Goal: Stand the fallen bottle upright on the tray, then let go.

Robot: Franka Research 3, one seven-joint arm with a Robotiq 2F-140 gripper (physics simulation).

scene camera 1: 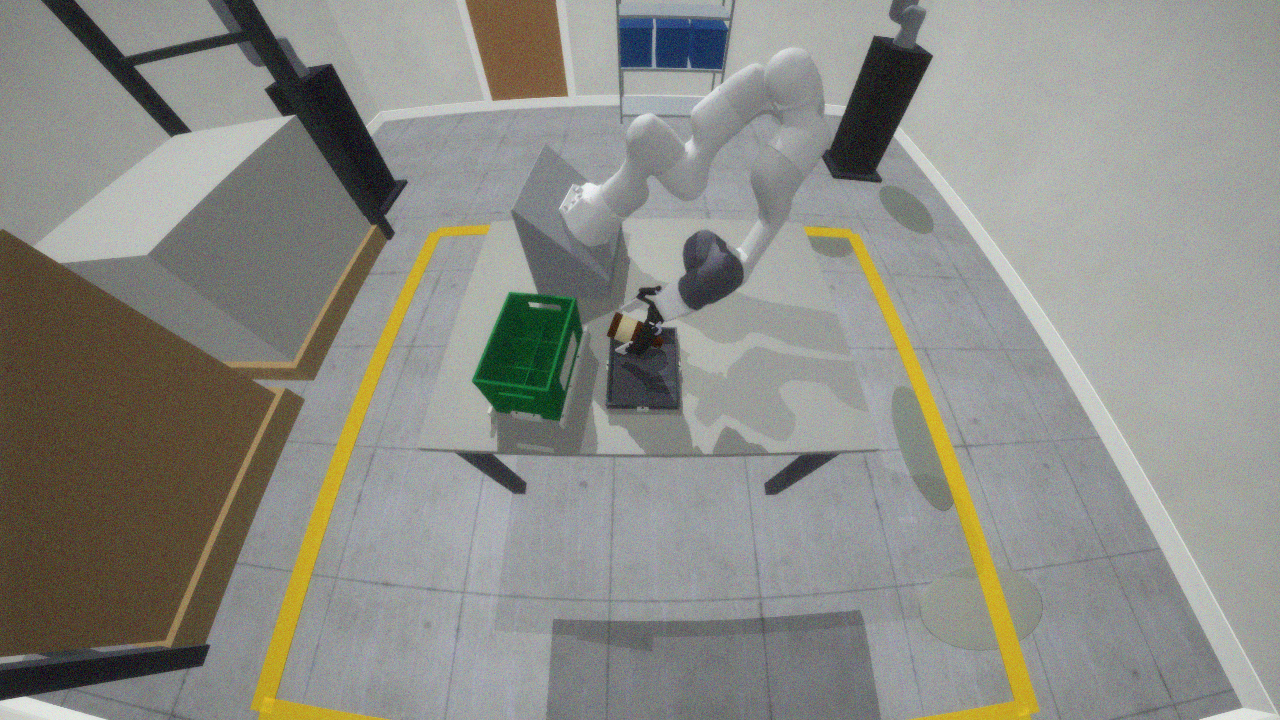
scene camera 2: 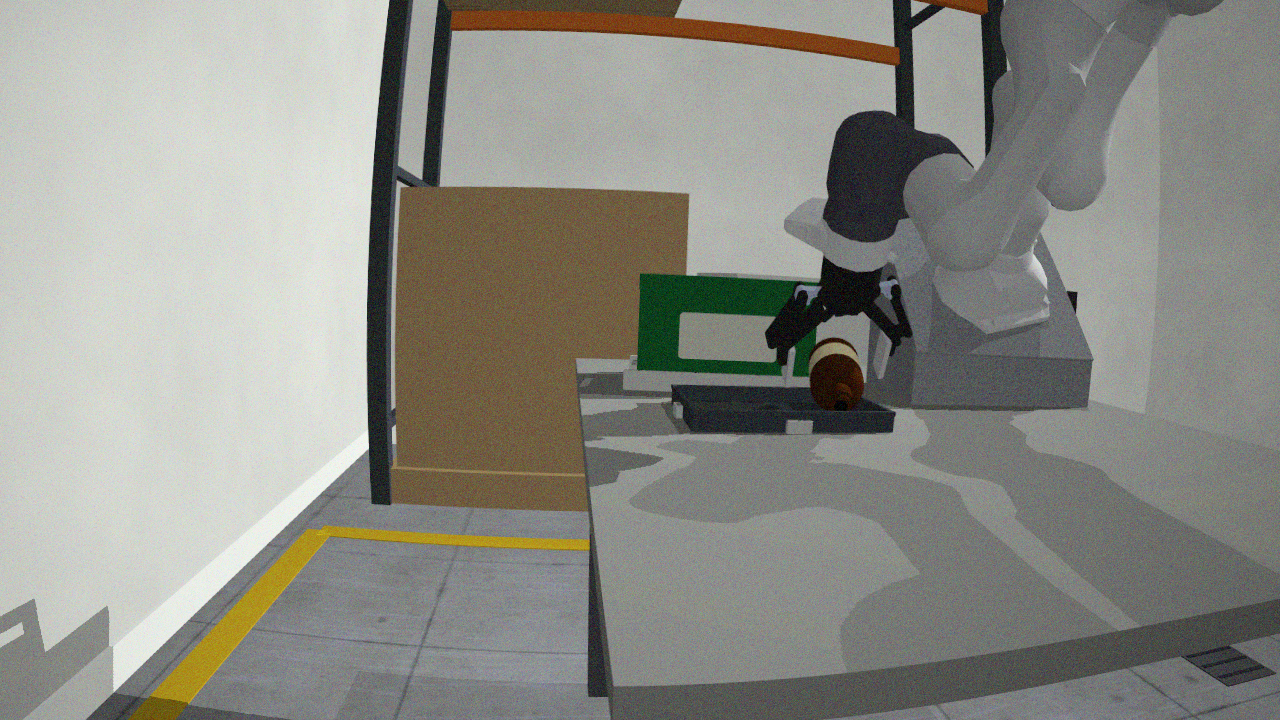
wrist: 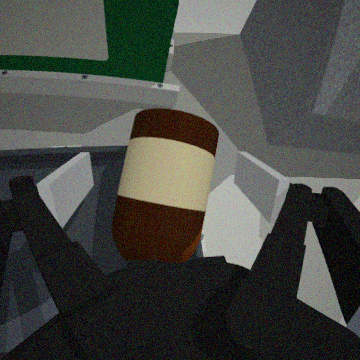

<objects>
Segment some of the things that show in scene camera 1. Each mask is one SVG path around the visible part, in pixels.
The gripper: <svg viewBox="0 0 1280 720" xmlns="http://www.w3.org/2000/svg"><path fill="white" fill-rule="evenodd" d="M663 287L639 288L637 297L621 307L621 310L630 313L644 305L644 302L650 305L644 326L634 342L630 341L616 348L616 352L623 355L634 353L641 356L664 333L661 330L661 325L665 321L656 308L654 301L645 297L645 295L659 294L664 290Z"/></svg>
A brown bottle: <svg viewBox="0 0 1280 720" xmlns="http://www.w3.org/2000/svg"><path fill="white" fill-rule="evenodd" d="M664 339L661 339L659 336L650 346L661 348ZM616 312L607 336L623 343L634 342L644 323Z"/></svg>
</objects>
